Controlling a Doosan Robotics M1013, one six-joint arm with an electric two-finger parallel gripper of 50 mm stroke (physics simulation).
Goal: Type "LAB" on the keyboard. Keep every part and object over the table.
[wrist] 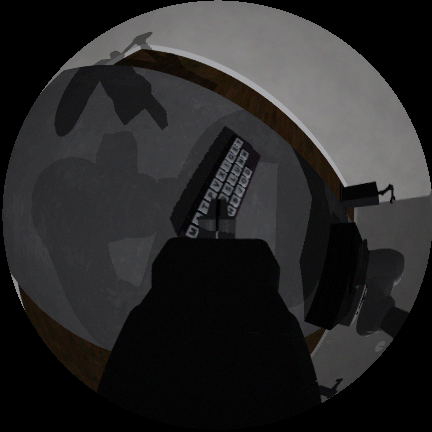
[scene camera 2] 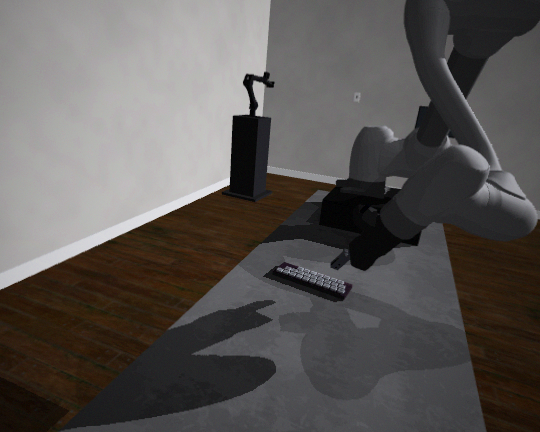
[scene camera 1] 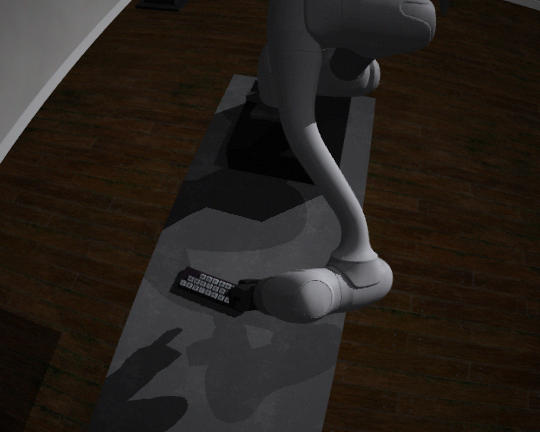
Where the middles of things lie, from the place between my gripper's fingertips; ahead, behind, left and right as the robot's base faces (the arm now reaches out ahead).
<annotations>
I see the keyboard (scene camera 1: pixel 196 282) 3 cm behind my hand, 6 cm to the right of it and 7 cm below it.
</annotations>
